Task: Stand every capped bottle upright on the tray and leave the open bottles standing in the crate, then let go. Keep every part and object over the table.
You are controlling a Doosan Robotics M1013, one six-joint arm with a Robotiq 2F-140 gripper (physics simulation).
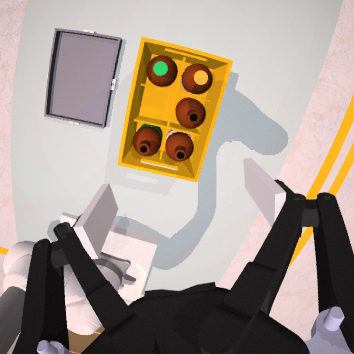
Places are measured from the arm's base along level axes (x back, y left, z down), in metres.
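Where they show: gripper, fingertip midpoint: point(177, 184); arm's base at its link origin: point(105, 267).
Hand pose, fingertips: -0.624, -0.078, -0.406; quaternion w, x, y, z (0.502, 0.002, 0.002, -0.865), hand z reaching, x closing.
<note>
Each offset is from my fingertips to the centre of the thing, as dx, dy, dz. "spot": to the spot under its first point. Level surfaces: height alone.
A yellow crate @(-0.032, +0.017, +0.351) point(159, 106) stands on the table in the upper middle, with several brown bottles upright in its compartments. A bottle with a green cap @(-0.112, +0.069, +0.353) point(160, 69) is at the crate's top left and a bottle with a light orange cap @(-0.122, -0.015, +0.353) point(201, 77) at its top right. Three open bottles show dark mouths: one bottle @(-0.039, -0.030, +0.353) point(190, 112) in the middle right, one bottle @(+0.063, +0.051, +0.353) point(147, 140) at the bottom left, one bottle @(+0.050, -0.031, +0.353) point(179, 145) at the bottom right. The middle left compartment holds no bottle. The grey tray @(spot: -0.039, +0.280, +0.434) point(84, 77) is bare, left of the crate. My gripper point(177, 184) is wide open and empty, high above the table.
The pale table @(dz +0.439) point(260, 45) carries the tray and crate, with a gap between them. A white perforated plate point(145, 246) and the robot's white arm base point(82, 305) are at the lower left. Speckled floor with yellow lines point(332, 157) lies beyond the table's right edge.
</note>
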